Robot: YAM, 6 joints.
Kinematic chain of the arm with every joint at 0, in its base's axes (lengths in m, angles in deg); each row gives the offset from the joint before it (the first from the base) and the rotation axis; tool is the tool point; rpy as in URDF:
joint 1: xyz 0 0 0.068 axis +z
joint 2: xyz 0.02 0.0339 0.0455 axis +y
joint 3: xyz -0.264 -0.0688 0 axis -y
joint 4: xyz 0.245 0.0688 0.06 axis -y
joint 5: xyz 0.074 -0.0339 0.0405 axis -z
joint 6: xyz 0.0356 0 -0.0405 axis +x
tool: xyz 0 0 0 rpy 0 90 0
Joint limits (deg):
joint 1: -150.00..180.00
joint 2: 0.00..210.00
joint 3: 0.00..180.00
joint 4: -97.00..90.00
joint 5: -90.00..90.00
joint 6: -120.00..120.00
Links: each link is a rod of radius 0.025 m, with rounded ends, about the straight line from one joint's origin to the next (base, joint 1, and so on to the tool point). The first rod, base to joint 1, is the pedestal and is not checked.
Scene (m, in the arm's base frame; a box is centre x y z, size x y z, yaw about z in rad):
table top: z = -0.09
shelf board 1: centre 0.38 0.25 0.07 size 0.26 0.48 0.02 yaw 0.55
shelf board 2: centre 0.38 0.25 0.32 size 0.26 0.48 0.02 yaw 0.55
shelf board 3: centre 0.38 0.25 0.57 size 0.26 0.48 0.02 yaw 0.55
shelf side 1: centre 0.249 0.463 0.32 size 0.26 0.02 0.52 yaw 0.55
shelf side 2: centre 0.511 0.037 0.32 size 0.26 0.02 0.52 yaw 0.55
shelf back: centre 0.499 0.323 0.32 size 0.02 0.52 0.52 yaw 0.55
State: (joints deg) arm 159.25 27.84 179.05 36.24 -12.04 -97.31
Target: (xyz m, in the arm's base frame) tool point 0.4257 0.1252 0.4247
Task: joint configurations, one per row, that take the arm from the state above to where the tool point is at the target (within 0.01 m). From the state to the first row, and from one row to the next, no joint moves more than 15 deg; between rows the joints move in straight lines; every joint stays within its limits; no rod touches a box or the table.
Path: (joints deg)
1: 151.81 32.71 165.78 35.79 -12.79 -95.66
2: 144.37 37.57 152.50 35.33 -13.55 -94.01
3: 136.93 42.44 139.23 34.88 -14.30 -92.37
4: 129.49 47.30 125.95 34.43 -15.05 -90.72
5: 122.05 52.17 112.68 33.97 -15.81 -89.07
6: 114.61 57.03 99.40 33.52 -16.56 -87.42
7: 107.17 61.90 86.13 33.07 -17.32 -85.77
8: 99.74 66.76 72.85 32.61 -18.07 -84.13
9: 85.84 73.06 77.40 29.20 -15.16 -86.32
10: 71.94 79.35 81.94 25.78 -12.25 -88.52
11: 58.04 85.65 86.48 22.36 -9.34 -90.72
12: 44.14 91.94 91.03 18.94 -6.43 -92.92
13: 30.24 98.23 95.57 15.52 -3.52 -95.11
14: 16.34 104.53 100.12 12.11 -0.61 -97.31

